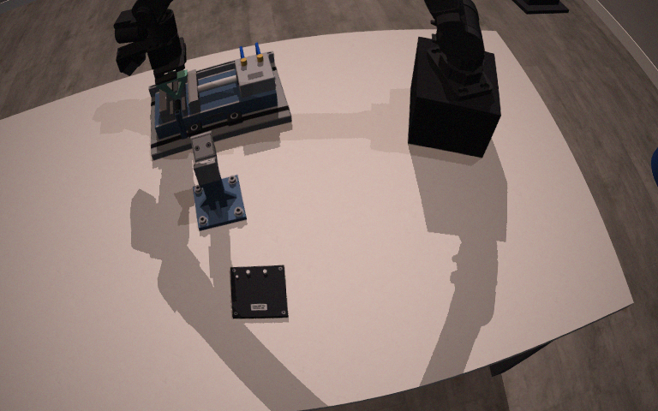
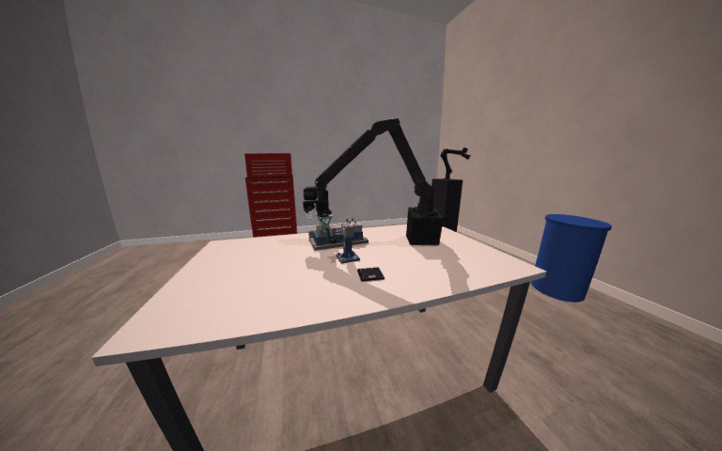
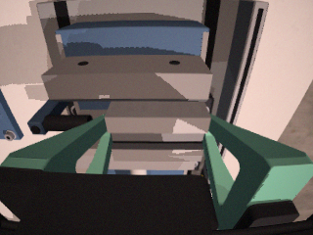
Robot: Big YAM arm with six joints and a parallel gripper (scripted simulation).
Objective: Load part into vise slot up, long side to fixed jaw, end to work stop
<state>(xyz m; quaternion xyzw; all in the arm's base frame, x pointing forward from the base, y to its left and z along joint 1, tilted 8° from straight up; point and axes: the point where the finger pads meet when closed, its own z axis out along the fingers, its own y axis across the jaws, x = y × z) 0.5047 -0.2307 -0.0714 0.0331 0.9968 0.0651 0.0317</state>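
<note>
The part is 10 mm above my hand. The rest, counted from my hand: fixed jaw (30 mm ahead, 20 mm to the left, 20 mm below); then moving jaw (30 mm behind, 20 mm to the left, 20 mm below); then dark short rod (70 mm to the left).
</note>
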